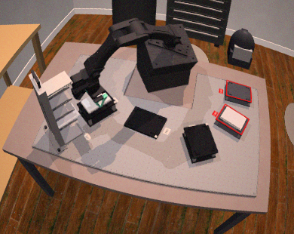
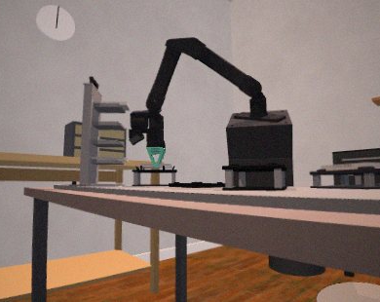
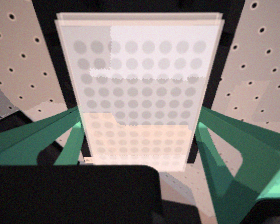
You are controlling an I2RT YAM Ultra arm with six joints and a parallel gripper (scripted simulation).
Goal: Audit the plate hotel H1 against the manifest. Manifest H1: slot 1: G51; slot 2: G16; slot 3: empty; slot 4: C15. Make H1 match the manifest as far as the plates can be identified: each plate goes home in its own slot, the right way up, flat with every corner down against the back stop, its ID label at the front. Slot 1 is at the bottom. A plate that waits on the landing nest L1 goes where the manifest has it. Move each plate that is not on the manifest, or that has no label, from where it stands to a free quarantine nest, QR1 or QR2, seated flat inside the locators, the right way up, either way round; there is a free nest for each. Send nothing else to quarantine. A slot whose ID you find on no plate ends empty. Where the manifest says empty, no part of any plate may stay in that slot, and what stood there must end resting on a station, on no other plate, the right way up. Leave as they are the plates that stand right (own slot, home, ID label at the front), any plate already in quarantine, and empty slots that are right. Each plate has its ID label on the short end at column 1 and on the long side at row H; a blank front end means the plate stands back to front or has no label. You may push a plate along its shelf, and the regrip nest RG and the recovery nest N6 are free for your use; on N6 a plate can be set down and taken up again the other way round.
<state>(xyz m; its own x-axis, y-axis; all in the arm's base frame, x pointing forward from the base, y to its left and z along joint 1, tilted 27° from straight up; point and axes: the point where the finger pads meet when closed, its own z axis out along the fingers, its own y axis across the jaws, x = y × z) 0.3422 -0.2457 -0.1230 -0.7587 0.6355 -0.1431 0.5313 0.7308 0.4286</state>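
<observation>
Now: hand 20 mm above the black regrip nest. From my hand the other things lie so: recovery nest N6: 240 mm to the left, 70 mm below; then RG label: 80 mm below, 80 mm behind, 60 mm to the left; then H1 tag: 160 mm ahead, 80 mm below, 10 mm to the left.
</observation>
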